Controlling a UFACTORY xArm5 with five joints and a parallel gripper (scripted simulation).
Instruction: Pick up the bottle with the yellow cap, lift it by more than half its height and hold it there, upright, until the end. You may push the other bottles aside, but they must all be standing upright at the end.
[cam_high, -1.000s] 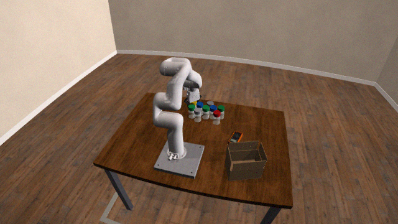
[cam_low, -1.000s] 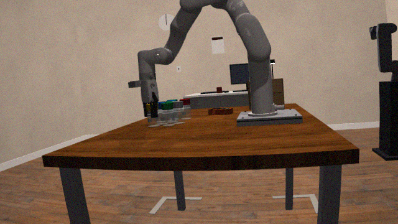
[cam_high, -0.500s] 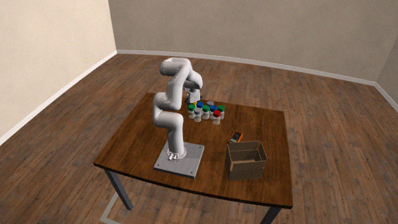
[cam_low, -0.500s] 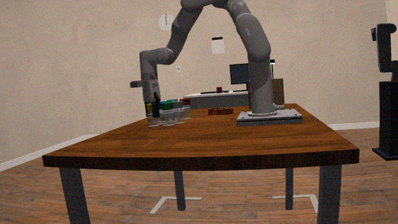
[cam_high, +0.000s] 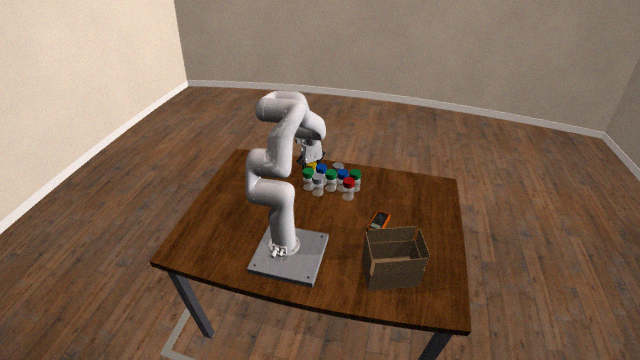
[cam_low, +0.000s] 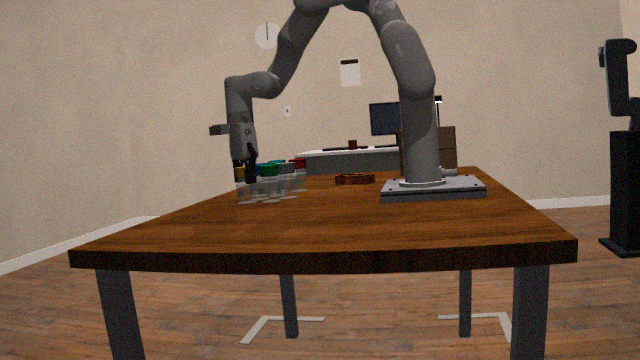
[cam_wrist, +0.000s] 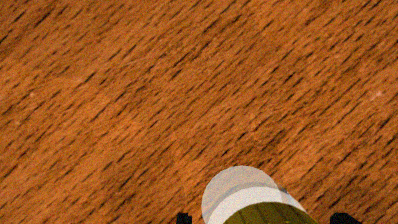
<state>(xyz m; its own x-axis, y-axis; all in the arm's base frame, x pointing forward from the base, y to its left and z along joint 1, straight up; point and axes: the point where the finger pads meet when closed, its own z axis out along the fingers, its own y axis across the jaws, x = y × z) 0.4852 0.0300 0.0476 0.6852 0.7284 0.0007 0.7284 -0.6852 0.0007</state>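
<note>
Now: hand 30 mm above the yellow-capped bottle. From my hand the other things lie so: red-capped bottle: 90 mm behind, 210 mm to the right, 30 mm below; then small orange device: 240 mm behind, 380 mm to the right, 60 mm below.
</note>
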